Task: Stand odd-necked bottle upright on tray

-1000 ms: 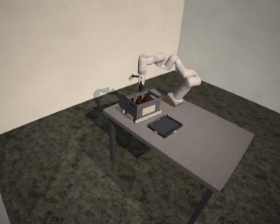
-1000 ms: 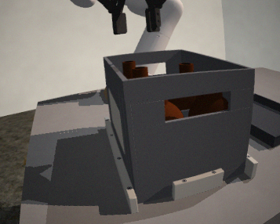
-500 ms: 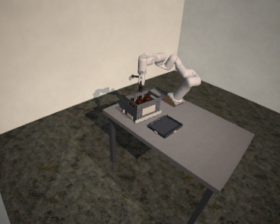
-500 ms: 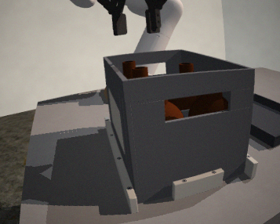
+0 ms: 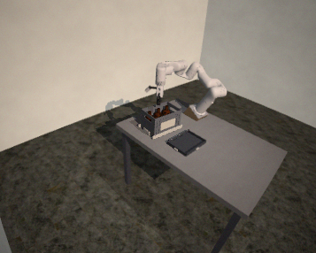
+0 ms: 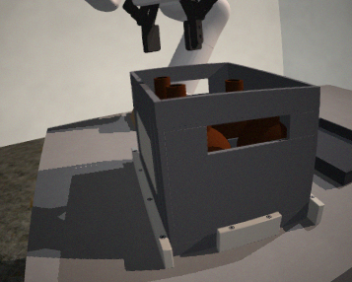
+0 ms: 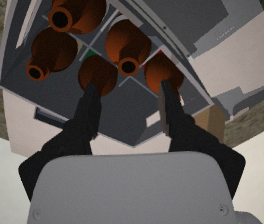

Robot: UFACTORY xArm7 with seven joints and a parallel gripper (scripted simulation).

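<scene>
Now: the dark grey crate 14 cm below my hand, 4 cm to the left of it and 1 cm ahead of it. From my hand the other things lie so: dark flat tray 33 cm to the left, 22 cm below, 1 cm ahead; then glass bottle 14 cm below, 9 cm behind, 1 cm to the left.
</scene>
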